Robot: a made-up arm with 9 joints. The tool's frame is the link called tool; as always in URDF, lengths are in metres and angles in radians.
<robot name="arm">
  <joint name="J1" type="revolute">
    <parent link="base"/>
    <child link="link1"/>
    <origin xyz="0 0 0.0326" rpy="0 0 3.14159"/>
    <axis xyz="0 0 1"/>
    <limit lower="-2.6" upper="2.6" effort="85" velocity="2"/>
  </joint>
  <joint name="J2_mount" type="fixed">
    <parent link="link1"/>
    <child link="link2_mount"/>
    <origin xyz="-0.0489 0.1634 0.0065" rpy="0 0 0"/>
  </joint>
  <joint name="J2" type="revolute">
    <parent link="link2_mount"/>
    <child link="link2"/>
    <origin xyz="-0.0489 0.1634 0.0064" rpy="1.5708 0 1.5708"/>
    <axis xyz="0 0 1"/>
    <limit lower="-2.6" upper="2.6" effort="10" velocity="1.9"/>
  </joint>
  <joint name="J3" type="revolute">
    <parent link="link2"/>
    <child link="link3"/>
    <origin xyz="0.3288 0.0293 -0.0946" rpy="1.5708 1.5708 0"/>
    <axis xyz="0 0 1"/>
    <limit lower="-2.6" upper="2.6" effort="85" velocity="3"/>
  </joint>
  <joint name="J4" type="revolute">
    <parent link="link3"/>
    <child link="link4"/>
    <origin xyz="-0.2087 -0.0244 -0.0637" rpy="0 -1.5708 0"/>
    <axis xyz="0 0 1"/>
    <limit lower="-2.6" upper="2.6" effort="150" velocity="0.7"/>
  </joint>
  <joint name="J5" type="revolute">
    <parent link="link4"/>
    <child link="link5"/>
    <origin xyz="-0.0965 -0.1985 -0.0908" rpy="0 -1.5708 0"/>
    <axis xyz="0 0 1"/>
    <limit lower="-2.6" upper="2.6" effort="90" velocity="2.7"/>
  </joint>
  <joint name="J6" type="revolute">
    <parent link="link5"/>
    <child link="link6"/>
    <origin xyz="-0.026 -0.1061 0.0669" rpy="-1.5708 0 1.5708"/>
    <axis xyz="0 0 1"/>
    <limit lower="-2.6" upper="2.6" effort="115" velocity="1.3"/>
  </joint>
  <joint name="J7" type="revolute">
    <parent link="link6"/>
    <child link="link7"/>
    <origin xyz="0.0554 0.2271 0.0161" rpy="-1.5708 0 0"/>
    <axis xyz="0 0 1"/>
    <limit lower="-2.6" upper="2.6" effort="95" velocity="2.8"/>
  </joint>
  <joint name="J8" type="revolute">
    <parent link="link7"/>
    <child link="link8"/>
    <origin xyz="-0.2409 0.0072 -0.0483" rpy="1.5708 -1.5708 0"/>
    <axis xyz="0 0 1"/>
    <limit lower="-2.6" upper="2.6" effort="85" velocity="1"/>
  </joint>
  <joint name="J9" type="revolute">
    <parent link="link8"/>
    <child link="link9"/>
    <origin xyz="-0.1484 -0.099 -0.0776" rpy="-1.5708 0 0"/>
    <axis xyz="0 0 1"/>
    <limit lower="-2.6" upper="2.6" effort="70" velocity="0.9"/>
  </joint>
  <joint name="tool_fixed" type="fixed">
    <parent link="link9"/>
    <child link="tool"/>
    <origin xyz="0.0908 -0.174 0.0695" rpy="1.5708 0 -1.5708"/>
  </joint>
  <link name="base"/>
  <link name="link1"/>
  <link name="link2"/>
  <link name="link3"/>
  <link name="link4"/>
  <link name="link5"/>
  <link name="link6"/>
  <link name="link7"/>
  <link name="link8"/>
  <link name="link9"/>
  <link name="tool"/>
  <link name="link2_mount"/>
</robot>
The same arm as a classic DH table. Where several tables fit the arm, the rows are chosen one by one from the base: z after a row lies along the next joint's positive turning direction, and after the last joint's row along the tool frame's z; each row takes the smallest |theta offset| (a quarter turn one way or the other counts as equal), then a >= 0, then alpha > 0; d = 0 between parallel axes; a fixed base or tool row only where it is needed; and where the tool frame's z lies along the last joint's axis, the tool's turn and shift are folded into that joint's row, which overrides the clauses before.
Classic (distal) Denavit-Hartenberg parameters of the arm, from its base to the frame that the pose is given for. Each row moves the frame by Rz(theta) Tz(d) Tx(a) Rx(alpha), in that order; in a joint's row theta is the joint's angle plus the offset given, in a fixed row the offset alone. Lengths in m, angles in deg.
J1: d 0.0455; theta_offset -90; a 0.3268; alpha 90
J2: d -0.1924; theta_offset 0; a 0.3288; alpha 90
J3: d -0.093; theta_offset 0; a -0.0244; alpha -90
J4: d 0.1179; theta_offset 0; a -0.1985; alpha -90
J5: d 0.1634; theta_offset 0; a -0.1061; alpha -90
J6: d 0.0421; theta_offset 0; a 0.0554; alpha -90
J7: d 0.1788; theta_offset 0; a -0.2409; alpha 90
J8: d -0.0848; theta_offset -90; a 0.1484; alpha 90
J9: d -0.0295; theta_offset 90; a 0.174; alpha 90
tool (fixed): d -0.0908; theta_offset 0; a 0; alpha 0
Joint limits (deg, base to tool): -148.97..148.97 -148.97..148.97 -148.97..148.97 -148.97..148.97 -148.97..148.97 -148.97..148.97 -148.97..148.97 -148.97..148.97 -148.97..148.97

